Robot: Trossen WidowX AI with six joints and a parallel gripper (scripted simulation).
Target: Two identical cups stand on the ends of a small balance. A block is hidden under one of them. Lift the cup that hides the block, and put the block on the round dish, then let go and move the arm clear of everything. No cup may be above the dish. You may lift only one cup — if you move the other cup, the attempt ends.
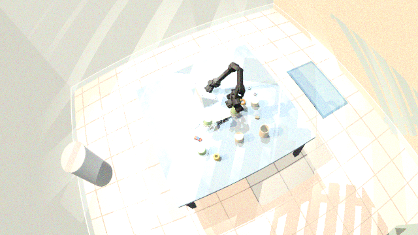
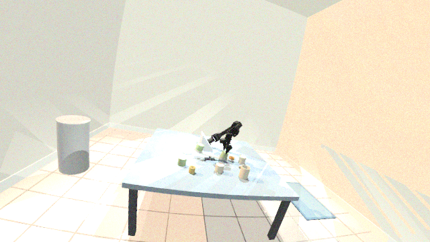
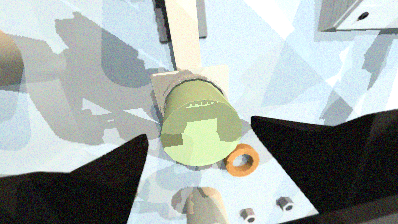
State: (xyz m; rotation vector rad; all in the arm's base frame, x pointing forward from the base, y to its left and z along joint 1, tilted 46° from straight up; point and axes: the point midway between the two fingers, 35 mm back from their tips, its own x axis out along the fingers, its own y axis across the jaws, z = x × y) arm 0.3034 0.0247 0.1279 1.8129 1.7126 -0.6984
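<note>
Right now the orange ring is 70 mm behind my gripper tip, 110 mm to the left of it and 80 mm below it. From my gripper tip the other things lie so: red toy car 50 mm ahead, 390 mm to the right, 80 mm below; balance beam 130 mm to the right, 50 mm below; round dish 100 mm behind, 360 mm to the right, 90 mm below.
</note>
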